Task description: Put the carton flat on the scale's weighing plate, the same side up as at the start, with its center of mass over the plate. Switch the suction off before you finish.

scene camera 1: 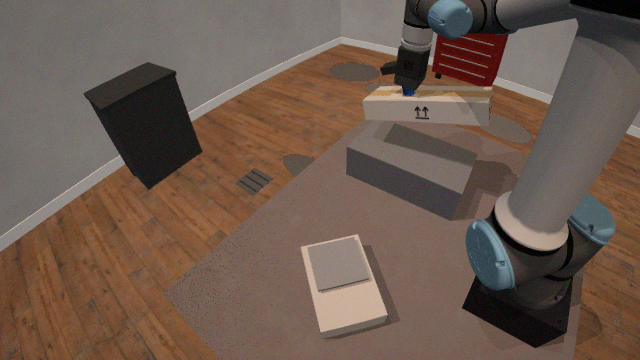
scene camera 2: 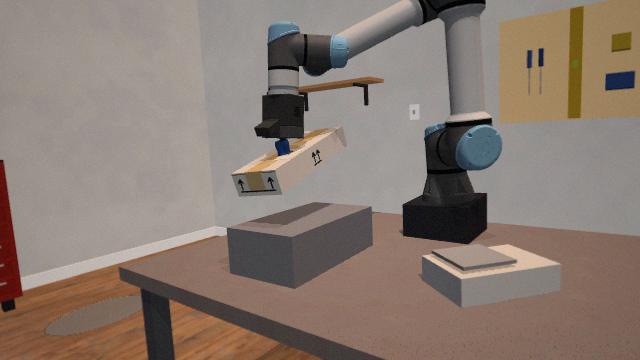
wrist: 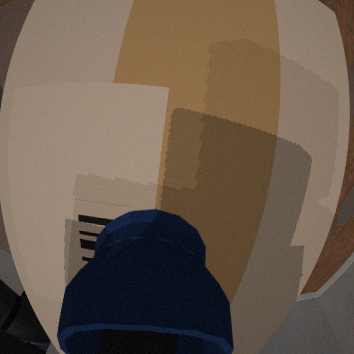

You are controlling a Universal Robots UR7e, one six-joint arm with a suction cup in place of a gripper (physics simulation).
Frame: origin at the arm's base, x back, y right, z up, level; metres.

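Where they show: hand, its tool point: (scene camera 1: 407, 95) (scene camera 2: 282, 157) (wrist: 160, 231); arm's base, origin of its link: (scene camera 2: 448, 198).
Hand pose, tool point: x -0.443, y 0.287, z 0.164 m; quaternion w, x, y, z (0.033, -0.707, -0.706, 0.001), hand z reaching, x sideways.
Note:
Each offset is from my tool point to the top centre of the thing. Level surfaces: height alone.
The long white carton (scene camera 1: 387, 111) (scene camera 2: 300, 171) (wrist: 75, 50), with brown tape and upward arrows, hangs in the air above the grey block @(dx +0.054, dy -0.020, dz -0.158 m) (scene camera 1: 400, 175) (scene camera 2: 261, 255), apart from it. My suction cup (scene camera 1: 408, 92) (scene camera 2: 282, 147) (wrist: 150, 245) is on its top face, over the label's edge and nearer one end. The carton is tilted: in scene camera 2 the near end hangs lower and the far end is raised. Its taped top faces up. The scale @(dx +0.059, dy -0.463, dz -0.201 m) (scene camera 1: 350, 311) (scene camera 2: 510, 284) stands on the table, its grey weighing plate @(dx +0.033, dy -0.438, dz -0.201 m) (scene camera 1: 339, 263) (scene camera 2: 472, 256) bare. The cup's contact is partly hidden.
The grey block has a dark recess in its top and stands on the brown table @(dz -0.271 m) (scene camera 1: 260, 280) (scene camera 2: 380, 305) between the carton and the scale's side. The arm's black base (scene camera 1: 515, 312) (scene camera 2: 445, 220) stands on the table too. A black cabinet (scene camera 1: 150, 130) and red tool chest (scene camera 1: 467, 57) stand beyond.

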